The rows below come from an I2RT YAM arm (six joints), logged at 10 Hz.
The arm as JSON. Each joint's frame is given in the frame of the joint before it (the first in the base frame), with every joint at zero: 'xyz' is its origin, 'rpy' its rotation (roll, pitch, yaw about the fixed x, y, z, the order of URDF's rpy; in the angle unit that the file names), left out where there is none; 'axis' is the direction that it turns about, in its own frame. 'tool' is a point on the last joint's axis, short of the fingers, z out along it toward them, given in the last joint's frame.
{
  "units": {
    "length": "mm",
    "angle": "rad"
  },
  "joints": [
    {
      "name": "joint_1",
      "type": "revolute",
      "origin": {
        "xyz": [
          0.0,
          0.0,
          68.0
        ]
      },
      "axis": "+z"
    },
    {
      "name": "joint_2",
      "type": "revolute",
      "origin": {
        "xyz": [
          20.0,
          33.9,
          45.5
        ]
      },
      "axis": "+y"
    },
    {
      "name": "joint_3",
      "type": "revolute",
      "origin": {
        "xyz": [
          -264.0,
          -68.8,
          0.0
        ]
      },
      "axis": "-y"
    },
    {
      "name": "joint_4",
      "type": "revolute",
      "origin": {
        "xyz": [
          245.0,
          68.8,
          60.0
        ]
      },
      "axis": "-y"
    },
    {
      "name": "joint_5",
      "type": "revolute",
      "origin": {
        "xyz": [
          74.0,
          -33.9,
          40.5
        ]
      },
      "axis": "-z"
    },
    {
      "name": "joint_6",
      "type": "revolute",
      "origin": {
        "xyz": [
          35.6,
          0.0,
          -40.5
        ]
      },
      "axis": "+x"
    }
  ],
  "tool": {
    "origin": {
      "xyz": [
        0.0,
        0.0,
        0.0
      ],
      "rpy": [
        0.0,
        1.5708,
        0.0
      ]
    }
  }
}
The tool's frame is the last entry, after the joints.
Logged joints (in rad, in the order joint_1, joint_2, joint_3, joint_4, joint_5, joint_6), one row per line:
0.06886, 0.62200, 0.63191, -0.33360, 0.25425, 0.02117
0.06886, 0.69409, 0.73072, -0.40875, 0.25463, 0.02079
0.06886, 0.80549, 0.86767, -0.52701, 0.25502, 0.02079
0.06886, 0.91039, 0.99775, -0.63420, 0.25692, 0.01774
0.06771, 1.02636, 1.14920, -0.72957, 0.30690, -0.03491
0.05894, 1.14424, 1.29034, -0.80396, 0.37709, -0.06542
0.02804, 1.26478, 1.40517, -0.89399, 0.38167, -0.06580
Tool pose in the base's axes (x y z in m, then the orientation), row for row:
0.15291, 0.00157, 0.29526, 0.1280, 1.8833, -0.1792
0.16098, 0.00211, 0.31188, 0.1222, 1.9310, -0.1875
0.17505, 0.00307, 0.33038, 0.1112, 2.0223, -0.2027
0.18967, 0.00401, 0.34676, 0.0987, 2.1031, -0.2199
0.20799, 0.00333, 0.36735, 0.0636, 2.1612, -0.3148
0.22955, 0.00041, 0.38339, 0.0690, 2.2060, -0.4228
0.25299, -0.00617, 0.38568, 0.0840, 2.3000, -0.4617
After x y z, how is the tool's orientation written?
As a rotation vector, in radians.
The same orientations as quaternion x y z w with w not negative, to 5 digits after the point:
0.05483, 0.80679, -0.07677, 0.58326
0.05192, 0.82050, -0.07967, 0.56368
0.04649, 0.84541, -0.08474, 0.52529
0.04064, 0.86592, -0.09054, 0.49024
0.02584, 0.87812, -0.12791, 0.46030
0.02769, 0.88513, -0.16964, 0.43243
0.03300, 0.90357, -0.18138, 0.38675

